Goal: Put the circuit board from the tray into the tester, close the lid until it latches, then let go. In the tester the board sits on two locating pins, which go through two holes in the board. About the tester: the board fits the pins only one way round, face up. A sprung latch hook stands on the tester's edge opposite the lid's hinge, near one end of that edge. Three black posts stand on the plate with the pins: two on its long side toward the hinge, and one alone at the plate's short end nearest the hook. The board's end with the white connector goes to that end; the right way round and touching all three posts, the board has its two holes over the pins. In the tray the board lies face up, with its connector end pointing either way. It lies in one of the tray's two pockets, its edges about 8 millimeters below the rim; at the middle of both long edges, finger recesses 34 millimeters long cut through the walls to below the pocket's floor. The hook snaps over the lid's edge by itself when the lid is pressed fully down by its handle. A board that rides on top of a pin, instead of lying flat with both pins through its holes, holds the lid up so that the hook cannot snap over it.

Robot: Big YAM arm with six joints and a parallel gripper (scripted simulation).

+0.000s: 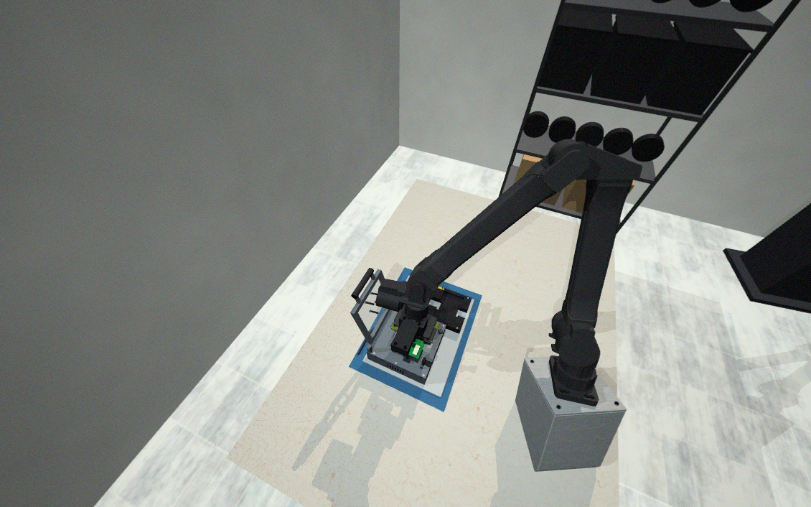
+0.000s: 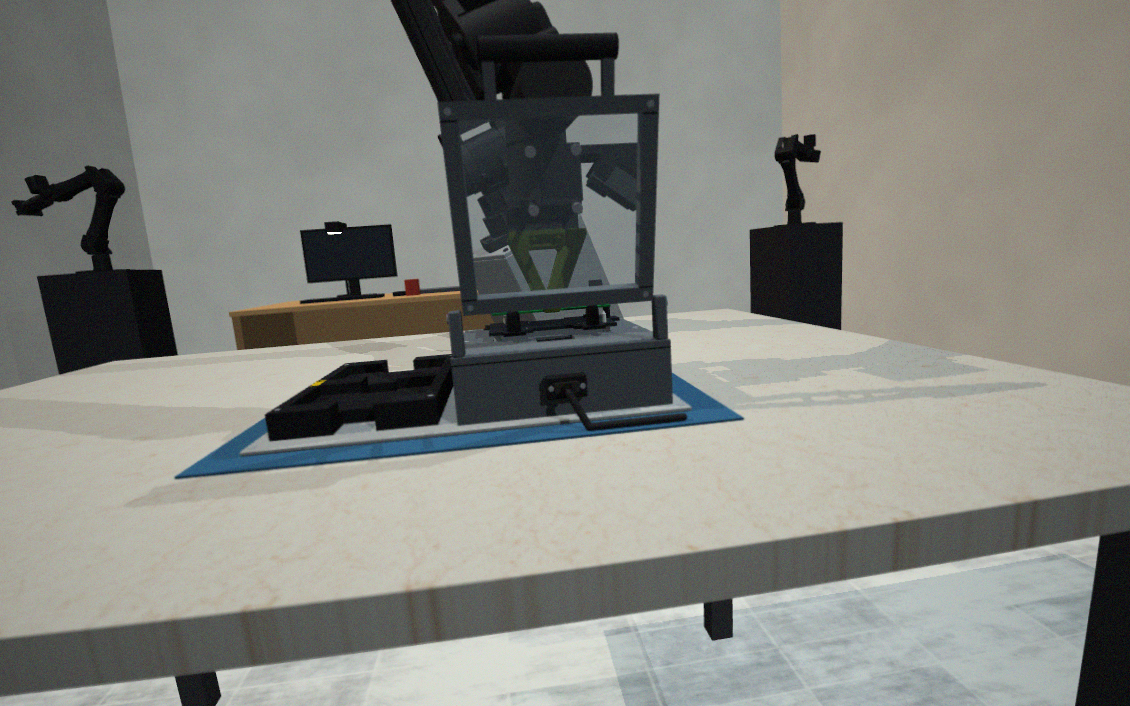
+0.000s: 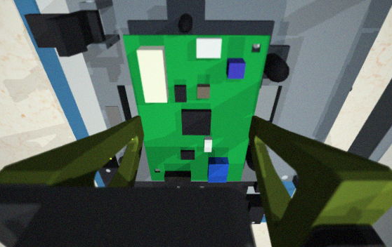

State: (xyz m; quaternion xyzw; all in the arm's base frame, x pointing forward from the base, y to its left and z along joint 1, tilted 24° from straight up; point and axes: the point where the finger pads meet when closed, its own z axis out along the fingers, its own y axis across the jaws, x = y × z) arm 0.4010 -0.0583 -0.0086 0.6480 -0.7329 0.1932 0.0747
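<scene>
Now: the green circuit board right at my hand. From my hand the other things lie so: latch hook (50 mm behind, 70 mm to the left); then dark plate (10 mm ahead, 20 mm below); then clear lid (120 mm ahead, 20 mm to the right, 90 mm above).
</scene>
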